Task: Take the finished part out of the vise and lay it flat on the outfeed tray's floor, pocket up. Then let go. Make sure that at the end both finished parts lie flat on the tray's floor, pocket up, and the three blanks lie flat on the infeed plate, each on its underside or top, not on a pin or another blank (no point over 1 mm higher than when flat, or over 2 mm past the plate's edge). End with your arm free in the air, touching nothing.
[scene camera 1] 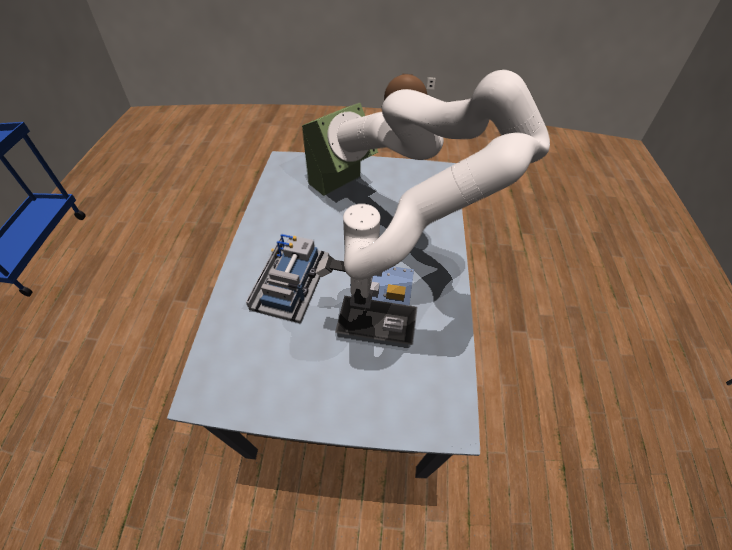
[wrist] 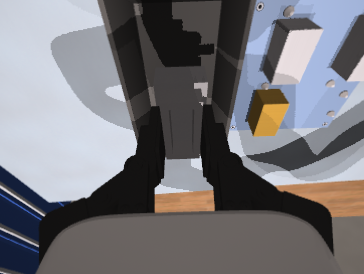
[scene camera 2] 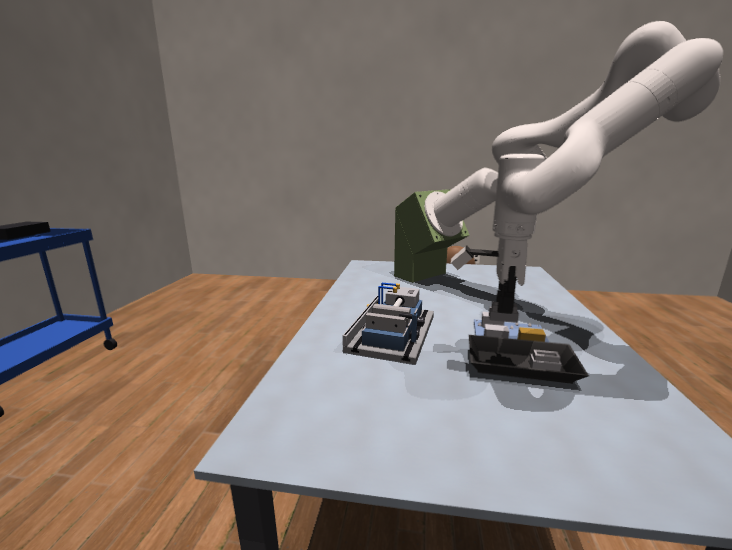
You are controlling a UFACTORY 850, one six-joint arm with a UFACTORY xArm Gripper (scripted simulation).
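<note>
The gripper (scene camera 2: 503,309) is visible, and it also appears in scene camera 1 (scene camera 1: 361,298). The gripper is present in the wrist view (wrist: 181,121) too, together with an orange block (wrist: 269,106).
</note>
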